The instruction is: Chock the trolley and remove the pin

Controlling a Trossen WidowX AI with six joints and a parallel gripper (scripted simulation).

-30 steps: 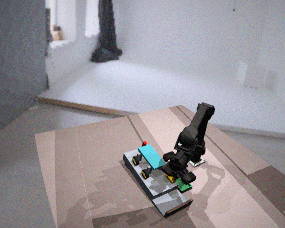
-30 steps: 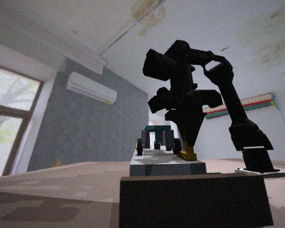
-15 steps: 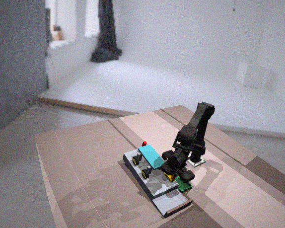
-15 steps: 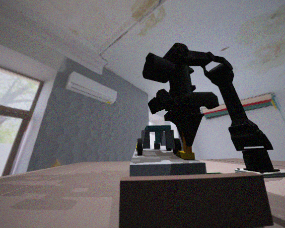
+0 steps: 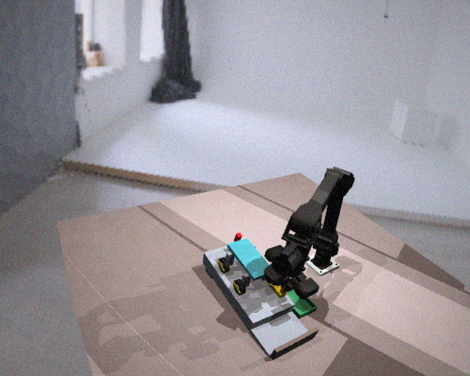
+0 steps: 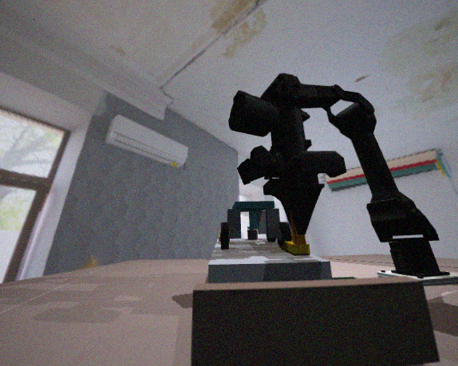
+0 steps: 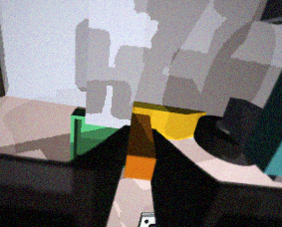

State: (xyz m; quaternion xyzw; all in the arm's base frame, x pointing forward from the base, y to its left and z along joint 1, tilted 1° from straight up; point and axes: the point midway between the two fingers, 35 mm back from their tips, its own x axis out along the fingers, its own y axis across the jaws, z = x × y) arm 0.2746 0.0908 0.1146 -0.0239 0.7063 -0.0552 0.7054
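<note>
Right now my gripper tip is 20 mm to the left of the yellow chock and 10 mm above it. Round my gripper tip: brown lip 150 mm to the left, 60 mm below, 60 mm ahead; then trolley 120 mm to the right, 50 mm ahead, 20 mm above; then red-headed stop pin 220 mm to the right, 40 mm above, 30 mm ahead.
</note>
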